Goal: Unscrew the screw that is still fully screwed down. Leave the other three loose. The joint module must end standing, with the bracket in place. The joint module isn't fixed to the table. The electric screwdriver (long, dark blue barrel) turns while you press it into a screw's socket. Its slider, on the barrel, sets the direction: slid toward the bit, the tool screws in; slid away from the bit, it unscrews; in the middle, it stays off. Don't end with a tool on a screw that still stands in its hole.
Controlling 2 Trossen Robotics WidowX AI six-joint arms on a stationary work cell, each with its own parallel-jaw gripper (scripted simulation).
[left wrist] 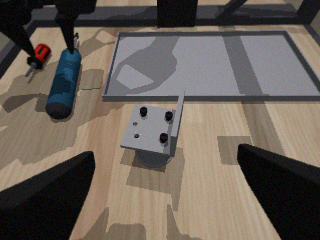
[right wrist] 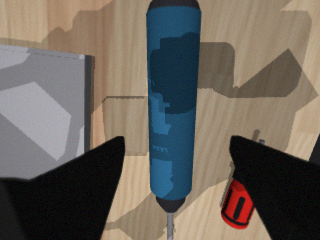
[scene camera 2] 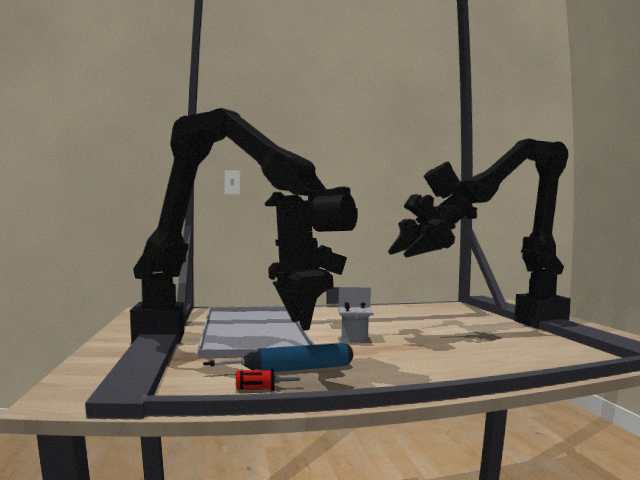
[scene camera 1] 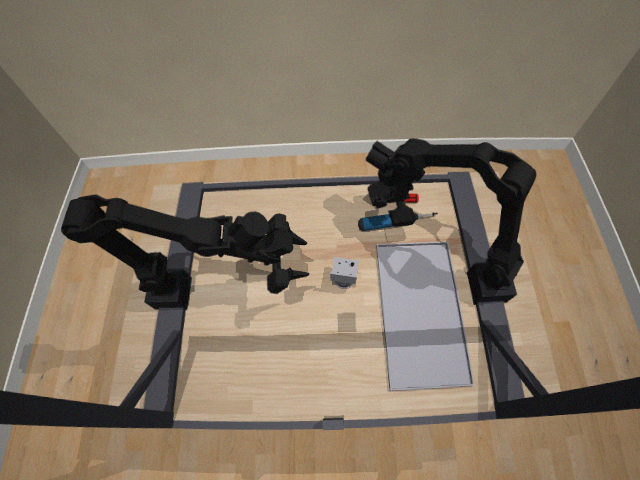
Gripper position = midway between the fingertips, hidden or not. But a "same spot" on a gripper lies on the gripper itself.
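I see my left gripper in the left wrist view (166,155). My right gripper shows in the left wrist view (53,54), and the left wrist view shows a shallow grey tray too. My right gripper is also there in the right wrist view (177,143), and the tray shows in the right wrist view (52,89), while my left gripper is out of frame in the right wrist view. Scene camera 2 shows my left gripper; my right gripper shows in scene camera 2 (300,325), and the tray shows in scene camera 2 (228,328). Scene camera 1 shows my left gripper and the tray, and my right gripper shows in scene camera 1 (390,211). On the shallow grey tray, (left wrist: 217,65) and (scene camera 1: 419,319) are the same spot. On my left gripper, (scene camera 1: 298,274) and (scene camera 2: 396,239) are the same spot.
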